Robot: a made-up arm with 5 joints.
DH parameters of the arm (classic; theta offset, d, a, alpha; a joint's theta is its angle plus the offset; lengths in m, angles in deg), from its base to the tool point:
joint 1: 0 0.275 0 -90
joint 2: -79.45 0 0.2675 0
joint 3: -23.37 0 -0.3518 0
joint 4: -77.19 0 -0.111 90
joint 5: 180 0.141 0 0
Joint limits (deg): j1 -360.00..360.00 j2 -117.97..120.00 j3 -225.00..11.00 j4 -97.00..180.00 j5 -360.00..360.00
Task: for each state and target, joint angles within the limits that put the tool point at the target. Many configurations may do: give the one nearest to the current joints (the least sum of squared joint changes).
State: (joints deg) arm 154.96 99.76 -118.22 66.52 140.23
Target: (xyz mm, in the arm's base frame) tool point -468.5 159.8 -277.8
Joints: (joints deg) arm 161.17 102.09 -128.59 56.65 140.23
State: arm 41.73 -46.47 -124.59 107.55 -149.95
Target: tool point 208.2 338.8 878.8
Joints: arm 58.43 -1.93 -134.04 71.83 -149.95
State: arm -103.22 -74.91 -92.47 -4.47 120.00
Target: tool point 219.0 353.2 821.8
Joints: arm -121.80 -87.50 -86.01 -8.63 120.00
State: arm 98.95 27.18 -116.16 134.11 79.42
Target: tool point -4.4 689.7 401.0
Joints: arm 90.37 46.15 -140.37 86.12 79.42
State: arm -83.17 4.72 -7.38 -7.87 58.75
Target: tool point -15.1 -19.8 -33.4
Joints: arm -127.33 34.77 3.53 4.38 58.75
